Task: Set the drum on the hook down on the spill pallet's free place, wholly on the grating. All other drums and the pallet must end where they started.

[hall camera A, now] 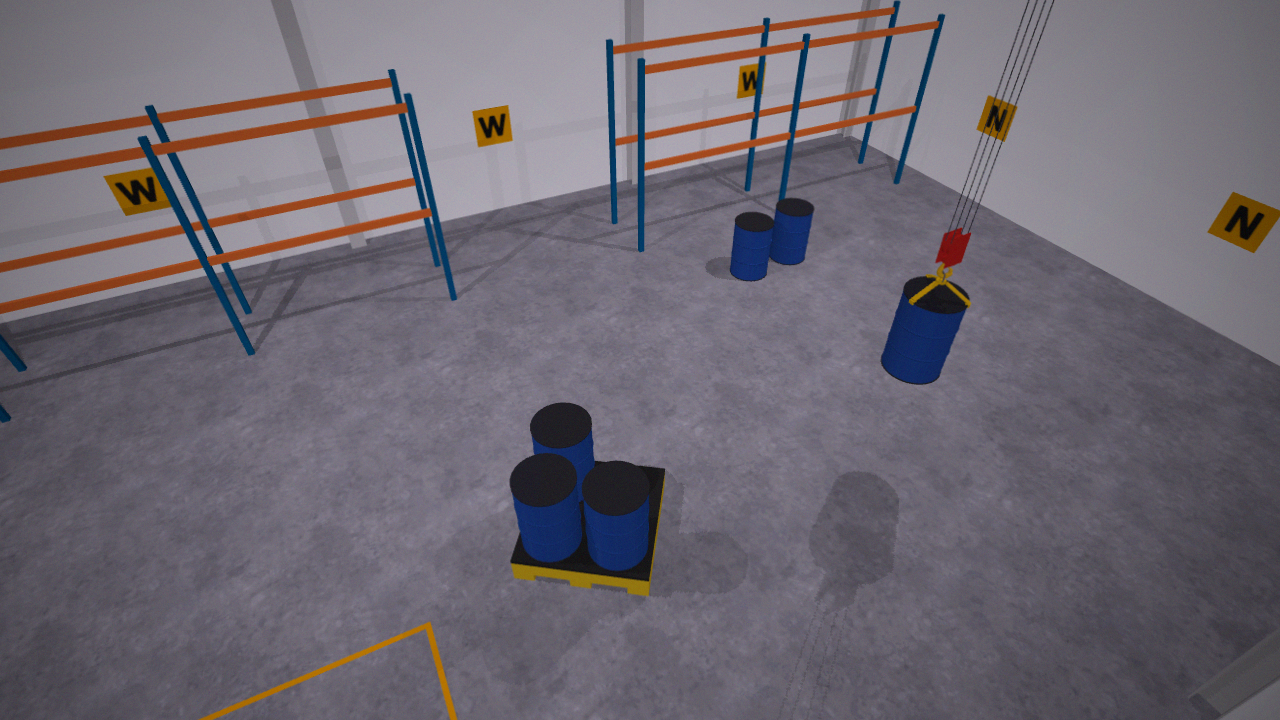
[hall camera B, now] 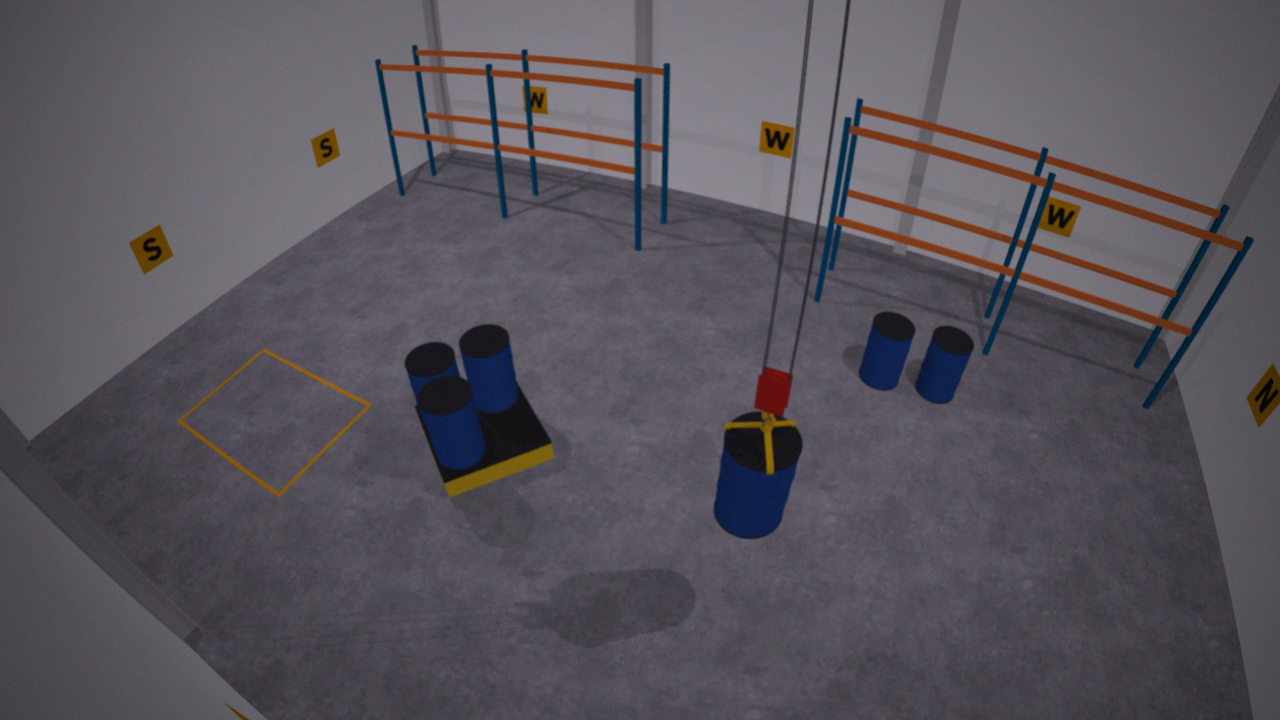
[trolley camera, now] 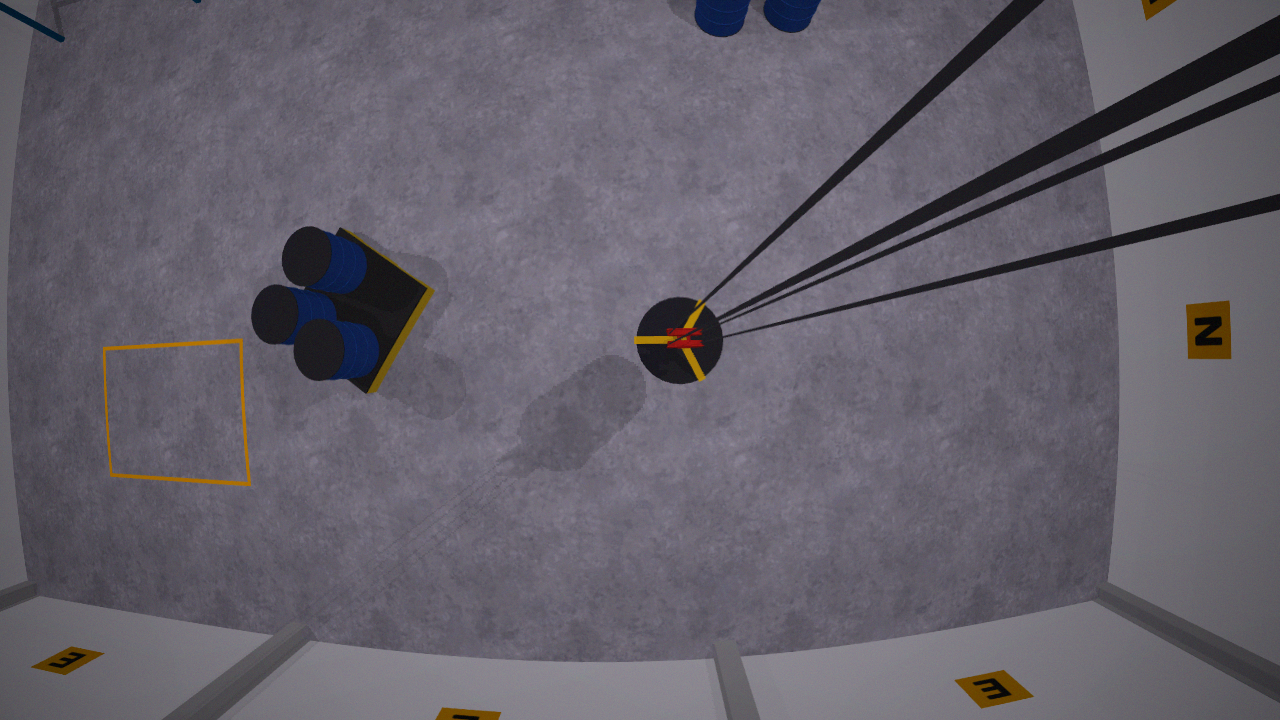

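My gripper, a yellow three-armed drum lifter (hall camera A: 940, 288) (hall camera B: 767, 434) (trolley camera: 682, 340) under the red hook block, is shut on a blue drum (hall camera A: 923, 338) (hall camera B: 753, 492) (trolley camera: 657, 362). The drum hangs upright above the floor, its shadow apart from it. The yellow spill pallet (hall camera A: 581, 579) (hall camera B: 501, 469) (trolley camera: 402, 338) with black grating stands apart from it, to the left in all views. Three blue drums stand on it: one (hall camera A: 562, 428) (hall camera B: 489, 367) (trolley camera: 308, 257), a second (hall camera A: 547, 519) (hall camera B: 431, 360) (trolley camera: 274, 313) and a third (hall camera A: 617, 528) (hall camera B: 454, 429) (trolley camera: 319, 349). The fourth corner shows bare grating, partly hidden in hall camera A.
Two blue drums, one (hall camera A: 750, 248) (hall camera B: 887, 353) (trolley camera: 721, 13) and another (hall camera A: 792, 234) (hall camera B: 944, 367) (trolley camera: 791, 10), stand on the floor near a rack (hall camera A: 640, 156) (hall camera B: 824, 259). Another rack (hall camera A: 431, 197) (hall camera B: 637, 161) stands along the W wall. An orange floor outline (hall camera A: 322, 669) (hall camera B: 324, 450) (trolley camera: 245, 411) lies beyond the pallet.
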